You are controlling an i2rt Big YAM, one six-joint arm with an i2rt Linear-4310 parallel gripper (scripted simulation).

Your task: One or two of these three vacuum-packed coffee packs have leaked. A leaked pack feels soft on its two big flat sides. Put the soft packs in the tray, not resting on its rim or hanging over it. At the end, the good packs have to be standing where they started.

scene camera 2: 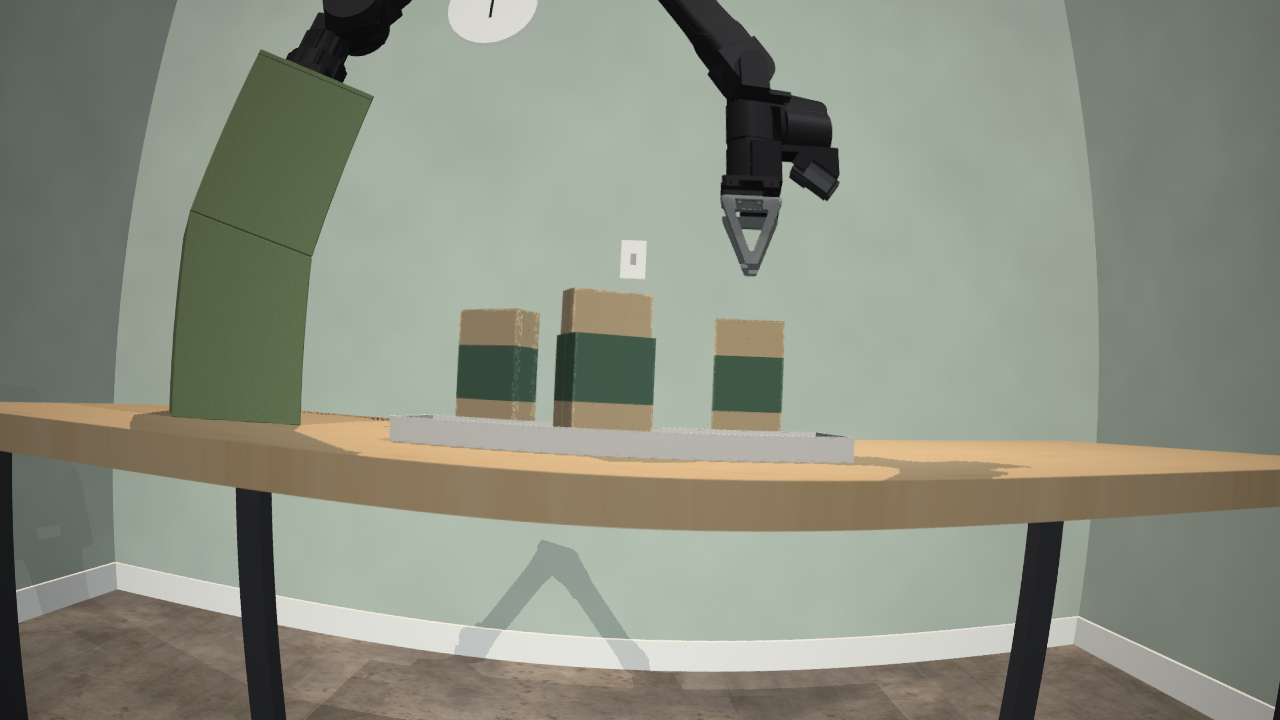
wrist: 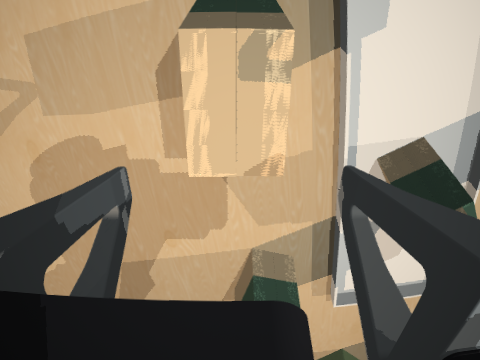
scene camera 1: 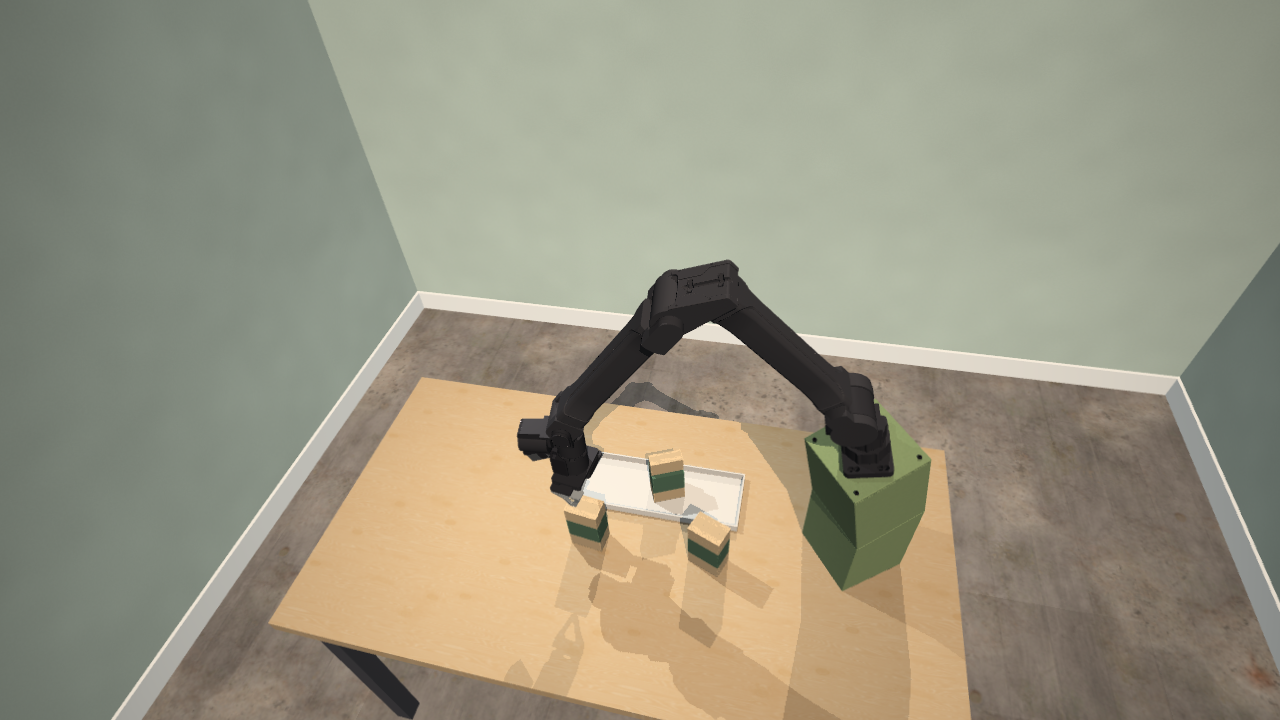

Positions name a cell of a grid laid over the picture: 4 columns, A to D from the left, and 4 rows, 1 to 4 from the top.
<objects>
gripper: scene camera 2 C2; wrist B3; scene camera 1 B3
white tray: scene camera 2 B3; wrist D1; scene camera 1 B3
</objects>
